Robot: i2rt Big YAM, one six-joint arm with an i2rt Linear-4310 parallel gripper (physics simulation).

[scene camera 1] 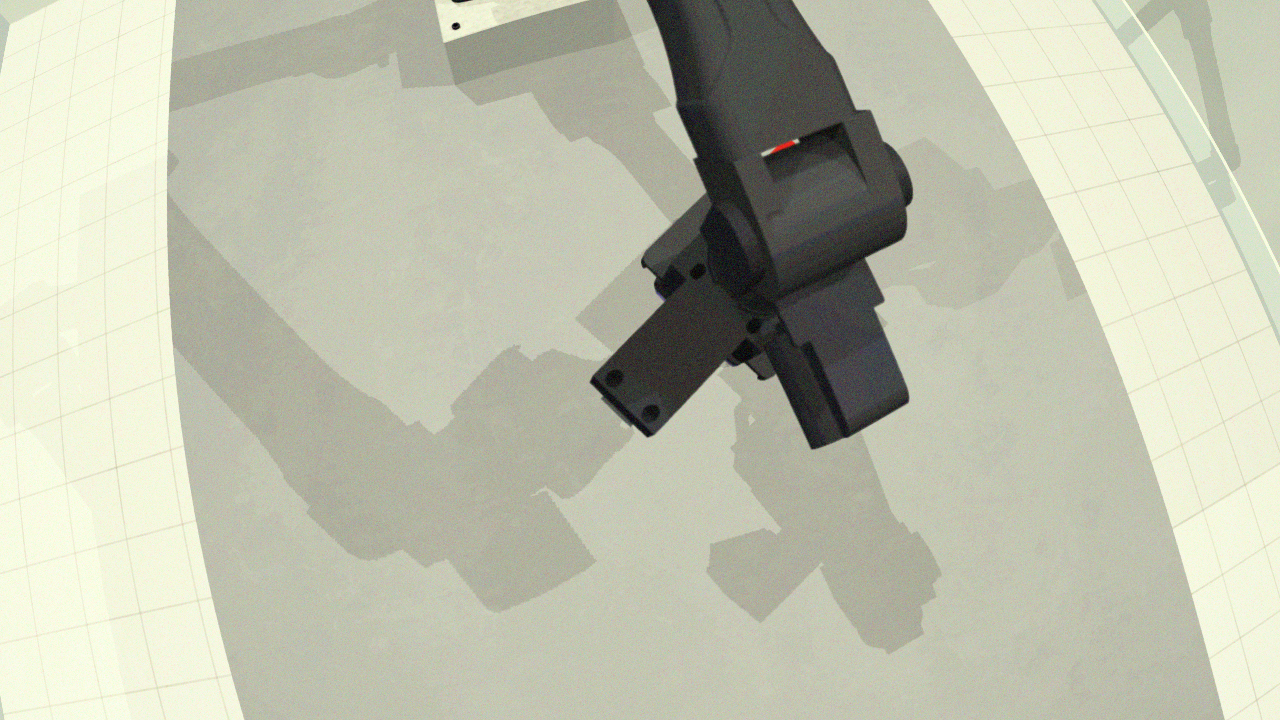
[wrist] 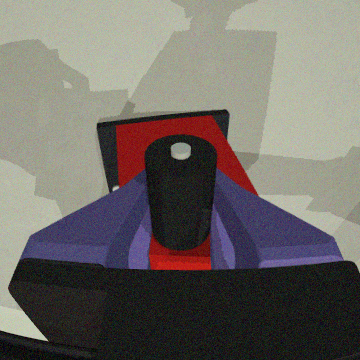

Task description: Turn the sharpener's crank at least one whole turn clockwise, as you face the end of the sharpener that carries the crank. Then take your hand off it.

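Places are measured from the arm's base along level axes (x ahead, y left, z up), in metres.
Pixels of known places: gripper, fingertip midpoint: [wrist: 181, 177].
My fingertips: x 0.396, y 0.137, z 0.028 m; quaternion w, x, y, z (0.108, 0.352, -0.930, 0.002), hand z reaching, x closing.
Observation:
For each thing: its middle in the pictures, then the offset to it from my fingertips. "*": a spot on its surface instead.
- crank's black handle, surface spot: [wrist: 181, 205] * 0.019 m ahead, 0.010 m right, 0.036 m up
- red sharpener body, surface spot: [wrist: 131, 145] * 0.003 m back, 0.033 m left, 0.069 m down
- dark base plate, surface spot: [wrist: 105, 150] * 0.003 m back, 0.063 m left, 0.100 m down
- small red sliver, surface spot: [scene camera 1: 785, 145] * 0.120 m back, 0.072 m left, 0.020 m up
In the wrist view, my gripper [wrist: 181, 177] is shut on the crank's black handle [wrist: 181, 205], with one purple finger on each side. The handle has a rounded far end with a pale round pin. Behind it, the red sharpener body [wrist: 131, 145] stands on a dark base plate [wrist: 105, 150] and looks skewed relative to my fingers. A brighter red part shows below the handle, between the fingers. The crank's arm is hidden. In the scene view, my dark arm and wrist cover the fingertips, the handle and most of the sharpener; a small red sliver [scene camera 1: 785, 145] shows through a gap in the arm.
A white plate [scene camera 1: 487, 22] with dark holes is at the top edge of the scene view, left of the arm. Pale gridded strips border the grey surface at left [scene camera 1: 89, 358] and right [scene camera 1: 1092, 223]. Shadows of the arm fall across the grey surface.

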